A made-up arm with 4 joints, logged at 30 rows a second.
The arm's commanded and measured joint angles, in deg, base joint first. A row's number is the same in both.
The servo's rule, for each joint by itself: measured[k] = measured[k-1] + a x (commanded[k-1-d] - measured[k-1]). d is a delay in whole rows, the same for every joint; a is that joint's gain. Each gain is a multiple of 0.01, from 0.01 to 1. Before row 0 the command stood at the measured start. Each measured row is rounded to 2 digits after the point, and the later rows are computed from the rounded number. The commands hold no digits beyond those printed.
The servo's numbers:
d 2
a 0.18 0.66 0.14 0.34
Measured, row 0:
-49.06 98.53 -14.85 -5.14
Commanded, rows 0 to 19:
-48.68 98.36 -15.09 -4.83
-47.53 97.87 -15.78 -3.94
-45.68 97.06 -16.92 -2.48
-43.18 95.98 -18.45 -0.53
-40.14 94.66 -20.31 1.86
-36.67 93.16 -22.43 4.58
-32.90 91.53 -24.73 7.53
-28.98 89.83 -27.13 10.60
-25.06 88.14 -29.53 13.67
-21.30 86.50 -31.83 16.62
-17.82 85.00 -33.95 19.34
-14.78 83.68 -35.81 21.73
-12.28 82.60 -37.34 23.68
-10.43 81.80 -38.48 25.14
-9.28 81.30 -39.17 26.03
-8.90 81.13 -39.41 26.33
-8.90 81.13 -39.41 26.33
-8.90 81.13 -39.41 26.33
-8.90 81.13 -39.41 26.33
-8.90 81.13 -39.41 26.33
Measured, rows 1 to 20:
-49.06 98.53 -14.85 -5.14
-49.06 98.53 -14.85 -5.14
-48.99 98.42 -14.88 -5.03
-48.73 98.06 -15.01 -4.66
-48.18 97.40 -15.28 -3.92
-47.28 96.46 -15.72 -2.77
-45.99 95.27 -16.36 -1.20
-44.31 93.88 -17.21 0.77
-42.26 92.33 -18.26 3.07
-39.87 90.68 -19.50 5.63
-37.20 89.00 -20.90 8.36
-34.34 87.35 -22.43 11.17
-31.37 85.80 -24.04 13.95
-28.38 84.40 -25.69 16.60
-25.48 83.21 -27.32 19.01
-22.77 82.28 -28.88 21.09
-20.34 81.63 -30.32 22.77
-18.28 81.30 -31.59 23.98
-16.59 81.19 -32.68 24.78
-15.21 81.15 -33.62 25.31

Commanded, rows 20 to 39:
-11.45 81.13 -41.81 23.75
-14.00 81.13 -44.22 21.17
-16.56 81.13 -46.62 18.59
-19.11 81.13 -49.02 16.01
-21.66 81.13 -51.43 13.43
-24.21 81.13 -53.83 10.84
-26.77 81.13 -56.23 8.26
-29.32 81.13 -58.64 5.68
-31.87 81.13 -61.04 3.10
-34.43 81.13 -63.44 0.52
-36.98 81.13 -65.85 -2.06
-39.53 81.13 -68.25 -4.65
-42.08 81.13 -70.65 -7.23
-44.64 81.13 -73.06 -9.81
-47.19 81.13 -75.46 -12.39
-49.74 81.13 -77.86 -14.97
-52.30 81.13 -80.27 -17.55
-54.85 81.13 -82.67 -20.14
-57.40 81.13 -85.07 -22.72
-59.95 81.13 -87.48 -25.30
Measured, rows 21 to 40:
-14.07 81.14 -34.43 25.66
-13.14 81.13 -35.13 25.89
-12.84 81.13 -36.07 25.16
-13.05 81.13 -37.21 23.80
-13.68 81.13 -38.53 22.03
-14.66 81.13 -40.00 19.98
-15.92 81.13 -41.60 17.75
-17.41 81.13 -43.31 15.40
-19.09 81.13 -45.12 12.97
-20.93 81.13 -47.01 10.49
-22.90 81.13 -48.97 7.98
-24.98 81.13 -51.00 5.44
-27.14 81.13 -53.08 2.89
-29.37 81.13 -55.20 0.33
-31.66 81.13 -57.36 -2.24
-34.00 81.13 -59.56 -4.81
-36.37 81.13 -61.79 -7.39
-38.78 81.13 -64.04 -9.97
-41.21 81.13 -66.31 -12.55
-43.67 81.13 -68.60 -15.13

